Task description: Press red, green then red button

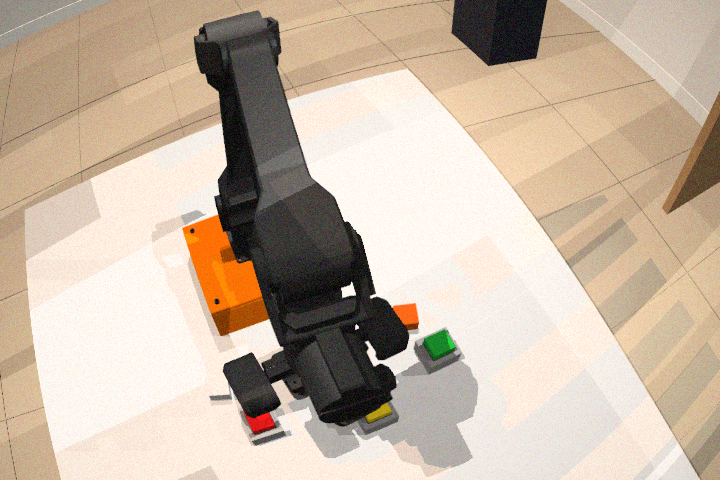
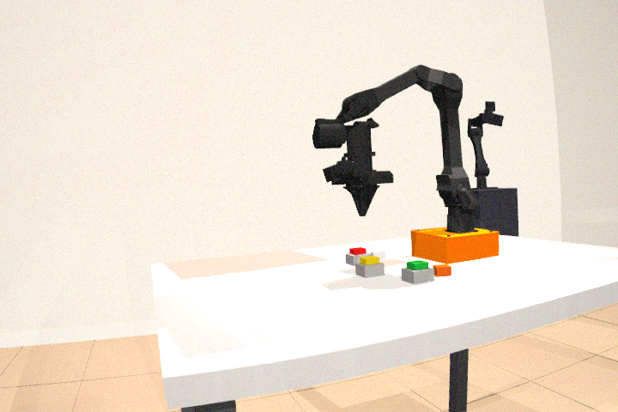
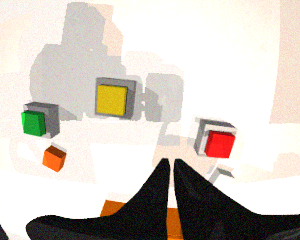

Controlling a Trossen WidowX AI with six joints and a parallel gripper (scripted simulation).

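The green button is 180 mm to the left of my gripper tip, 90 mm below it and 30 mm behind it. From my gripper tip the other things lie so: yellow button: 90 mm below, 60 mm to the left, 20 mm ahead; small orange block: 170 mm to the left, 110 mm below, 100 mm behind; red button: 90 mm below, 80 mm to the right, 20 mm behind.
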